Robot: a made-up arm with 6 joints. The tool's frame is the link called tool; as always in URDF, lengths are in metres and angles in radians. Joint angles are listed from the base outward.
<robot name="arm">
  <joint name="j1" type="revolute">
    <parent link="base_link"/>
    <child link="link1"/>
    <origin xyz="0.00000 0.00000 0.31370" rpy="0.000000 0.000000 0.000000"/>
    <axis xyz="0 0 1"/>
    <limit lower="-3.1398" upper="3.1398"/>
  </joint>
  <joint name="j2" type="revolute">
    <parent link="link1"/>
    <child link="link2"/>
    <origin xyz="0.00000 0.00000 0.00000" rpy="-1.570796 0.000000 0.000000"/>
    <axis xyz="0 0 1"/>
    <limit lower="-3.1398" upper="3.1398"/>
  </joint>
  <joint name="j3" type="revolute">
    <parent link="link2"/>
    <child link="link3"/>
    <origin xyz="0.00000 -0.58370 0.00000" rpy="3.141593 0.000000 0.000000"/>
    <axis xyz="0 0 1"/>
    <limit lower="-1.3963" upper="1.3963"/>
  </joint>
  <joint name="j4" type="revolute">
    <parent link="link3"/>
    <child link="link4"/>
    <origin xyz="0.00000 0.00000 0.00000" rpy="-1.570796 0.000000 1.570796"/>
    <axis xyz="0 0 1"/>
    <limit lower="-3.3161" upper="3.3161"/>
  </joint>
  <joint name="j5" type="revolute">
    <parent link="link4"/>
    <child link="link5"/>
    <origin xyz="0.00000 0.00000 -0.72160" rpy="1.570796 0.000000 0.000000"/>
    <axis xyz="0 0 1"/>
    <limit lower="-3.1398" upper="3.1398"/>
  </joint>
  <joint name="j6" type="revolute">
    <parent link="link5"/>
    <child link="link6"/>
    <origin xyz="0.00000 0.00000 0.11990" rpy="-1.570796 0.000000 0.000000"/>
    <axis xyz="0 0 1"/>
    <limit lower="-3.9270" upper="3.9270"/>
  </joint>
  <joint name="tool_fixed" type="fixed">
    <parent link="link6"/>
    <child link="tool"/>
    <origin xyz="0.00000 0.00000 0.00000" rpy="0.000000 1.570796 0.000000"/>
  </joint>
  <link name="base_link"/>
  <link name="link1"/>
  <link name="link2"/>
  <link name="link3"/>
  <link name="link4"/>
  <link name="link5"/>
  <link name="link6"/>
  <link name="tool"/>
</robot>
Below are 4 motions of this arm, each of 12 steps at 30 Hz.
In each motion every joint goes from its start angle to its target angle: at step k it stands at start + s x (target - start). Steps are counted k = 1, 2, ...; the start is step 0. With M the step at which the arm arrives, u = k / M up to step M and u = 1 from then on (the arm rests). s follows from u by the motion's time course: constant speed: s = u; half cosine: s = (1 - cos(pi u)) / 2; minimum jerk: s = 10 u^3 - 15 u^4 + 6 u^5.
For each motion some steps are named. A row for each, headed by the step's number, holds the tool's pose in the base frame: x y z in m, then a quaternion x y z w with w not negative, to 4 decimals.
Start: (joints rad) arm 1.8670 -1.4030 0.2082 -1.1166 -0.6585 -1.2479
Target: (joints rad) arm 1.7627 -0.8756 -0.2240 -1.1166 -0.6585 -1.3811
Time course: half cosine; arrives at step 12
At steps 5, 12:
5: 0.1068 -0.1988 1.1737 -0.3976 -0.6188 -0.6684 0.1109
12: 0.0152 0.1974 1.0395 0.3893 0.7989 0.4551 0.0552

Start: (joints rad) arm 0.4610 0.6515 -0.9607 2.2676 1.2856 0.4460
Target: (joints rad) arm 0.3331 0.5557 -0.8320 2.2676 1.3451 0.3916
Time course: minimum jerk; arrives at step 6
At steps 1, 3, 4, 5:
1: 0.3432 0.2543 0.0548 -0.1668 -0.1752 0.9551 0.1712
3: 0.4075 0.2543 0.0810 -0.1979 -0.1904 0.9405 0.2001
4: 0.4472 0.2505 0.1008 -0.2176 -0.1992 0.9305 0.2173
5: 0.4707 0.2468 0.1140 -0.2295 -0.2041 0.9241 0.2274

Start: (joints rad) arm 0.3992 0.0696 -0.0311 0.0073 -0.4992 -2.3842
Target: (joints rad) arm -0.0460 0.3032 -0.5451 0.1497 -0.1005 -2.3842
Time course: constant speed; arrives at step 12
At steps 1, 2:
1: 0.7572 0.1587 0.7803 0.8453 0.2696 -0.2183 0.4063
2: 0.7655 0.1315 0.7364 0.8429 0.2577 -0.2379 0.4080

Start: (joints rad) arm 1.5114 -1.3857 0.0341 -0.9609 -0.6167 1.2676
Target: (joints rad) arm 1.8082 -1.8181 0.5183 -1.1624 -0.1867 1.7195
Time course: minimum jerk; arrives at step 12
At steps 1, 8, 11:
1: 0.0470 -0.3748 1.1194 0.1438 -0.5723 0.6290 0.5061
8: 0.2043 -0.8547 0.8875 0.4830 -0.7145 0.2719 0.4269
11: 0.2764 -0.9458 0.7705 0.5675 -0.6936 0.1725 0.4087

